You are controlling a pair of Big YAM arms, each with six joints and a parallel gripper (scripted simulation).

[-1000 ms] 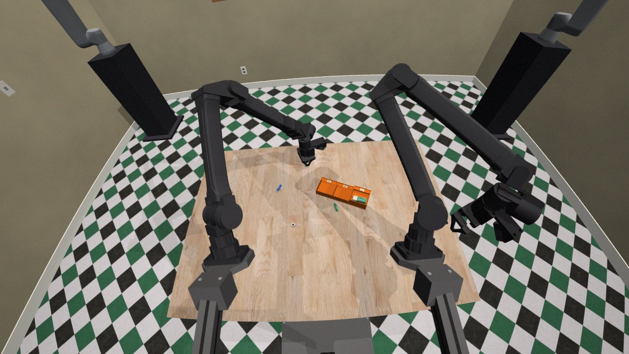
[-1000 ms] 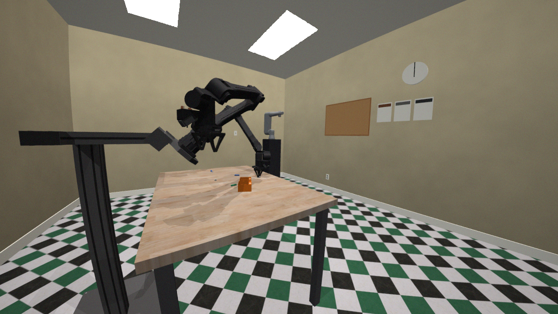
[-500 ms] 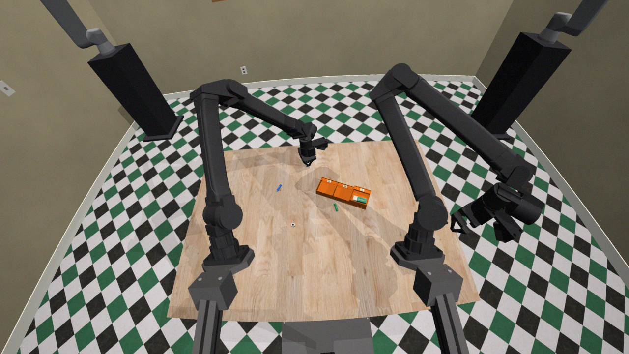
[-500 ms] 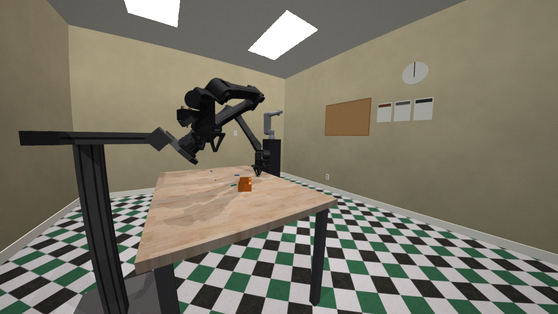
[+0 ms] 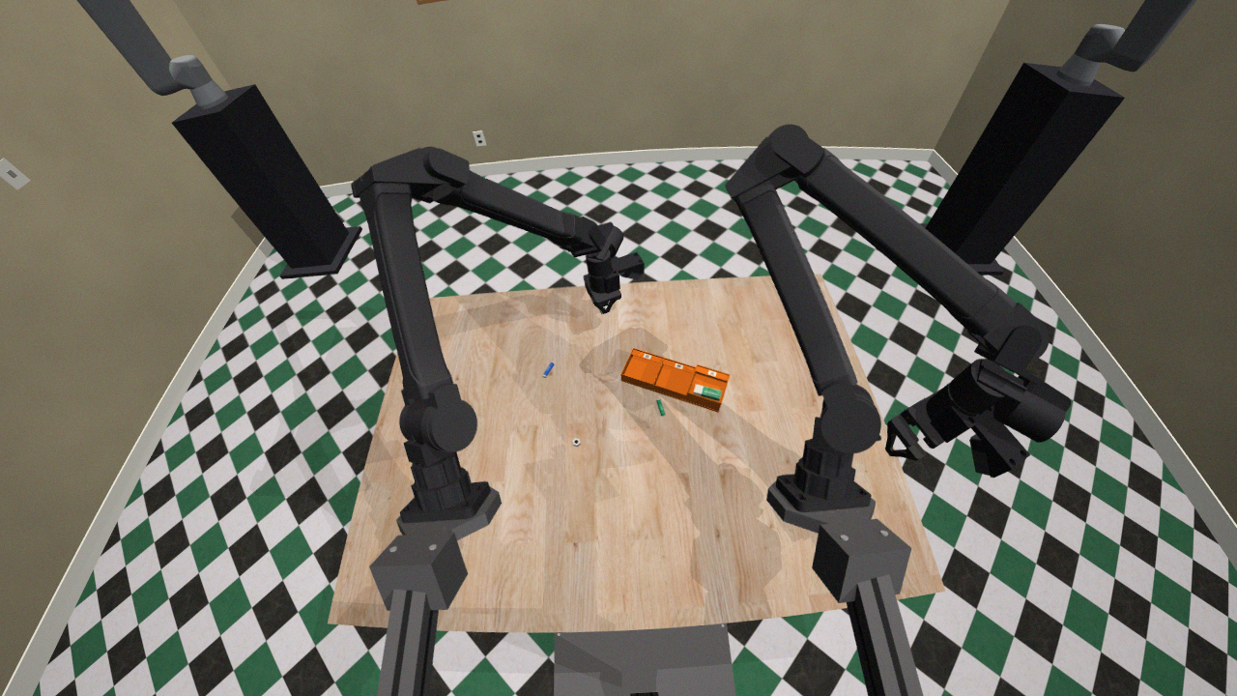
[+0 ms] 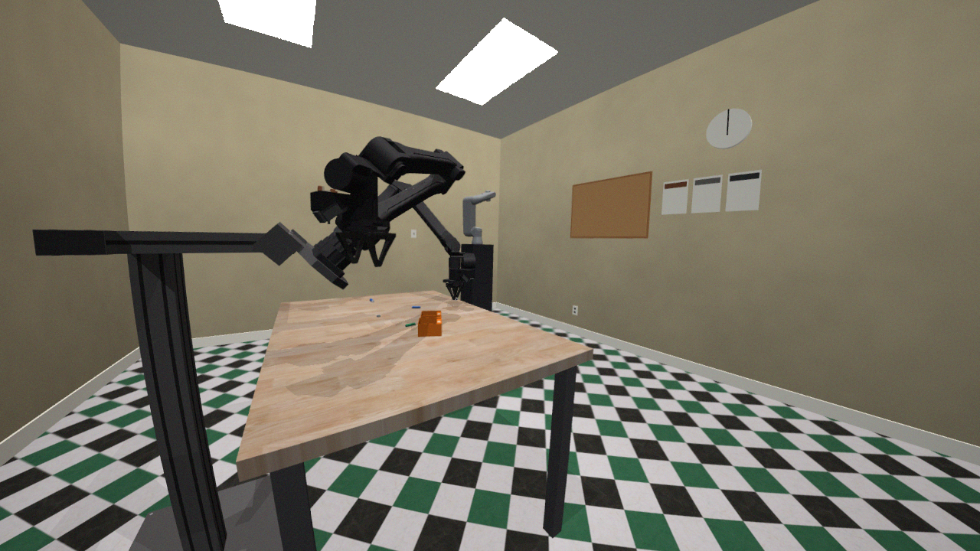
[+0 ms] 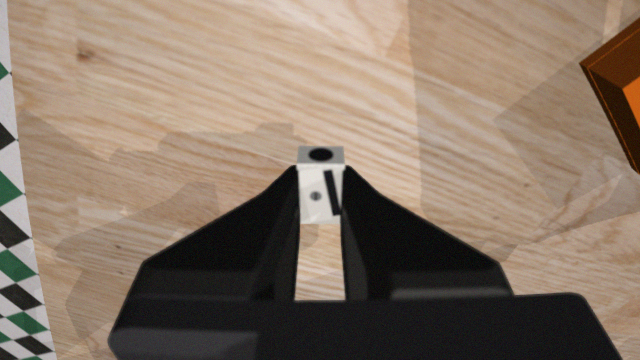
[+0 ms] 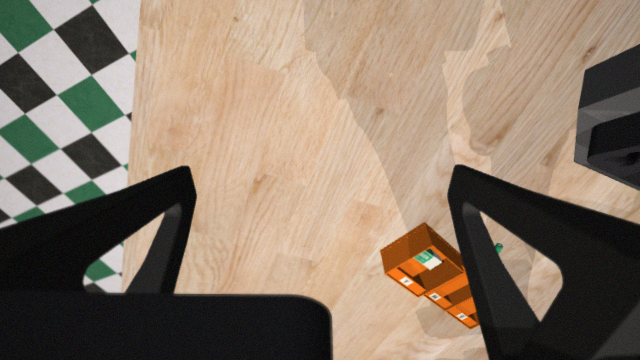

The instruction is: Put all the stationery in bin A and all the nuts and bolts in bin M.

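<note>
Now: the eraser 240 mm to the right of my left hand, 230 mm behind it and 60 mm below it. Also, from my left hand: pencil sharpener (right at my left hand); green cylinder (260 mm behind, 130 mm to the right, 60 mm below); blue cylinder (150 mm to the left, 150 mm behind, 60 mm below).
</note>
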